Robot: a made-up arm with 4 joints.
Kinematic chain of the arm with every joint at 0, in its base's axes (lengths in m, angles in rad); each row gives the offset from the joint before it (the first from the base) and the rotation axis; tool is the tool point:
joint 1: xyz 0 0 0.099 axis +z
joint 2: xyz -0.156 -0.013 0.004 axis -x
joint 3: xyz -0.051 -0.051 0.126 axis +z
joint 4: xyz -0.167 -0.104 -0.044 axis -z
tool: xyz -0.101 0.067 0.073
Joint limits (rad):
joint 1: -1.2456..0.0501
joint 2: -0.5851..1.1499
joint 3: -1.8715..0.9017
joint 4: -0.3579..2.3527
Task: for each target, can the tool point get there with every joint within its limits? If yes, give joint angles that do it. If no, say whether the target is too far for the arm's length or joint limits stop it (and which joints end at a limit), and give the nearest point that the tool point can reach.
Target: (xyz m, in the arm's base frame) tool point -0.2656 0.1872 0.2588
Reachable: yes | joints -0.6340 0.1491 -0.2116 1.3617
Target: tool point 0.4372 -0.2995 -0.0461
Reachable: no: joint limits stop it (at a limit: joint 1, joint 2, joint 3) | nearest point 0.1406 0.1929 0.0181 | short by 0.578 m
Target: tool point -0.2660 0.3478 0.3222
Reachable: yes | joints -1.1014 0.5315 0.4150 0.2072
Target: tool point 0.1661 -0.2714 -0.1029
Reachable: no: joint limits stop it (at a limit: joint 1, joint 2, joint 3, joint 4) | nearest point -0.1636 -0.2223 0.1559 | short by 0.422 m
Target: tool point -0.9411 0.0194 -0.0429
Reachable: no: too far | nearest point -0.5276 0.0109 0.1027 | short by 0.438 m
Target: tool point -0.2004 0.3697 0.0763
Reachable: yes | joints -0.6052 0.9896 -0.8929 0.2376
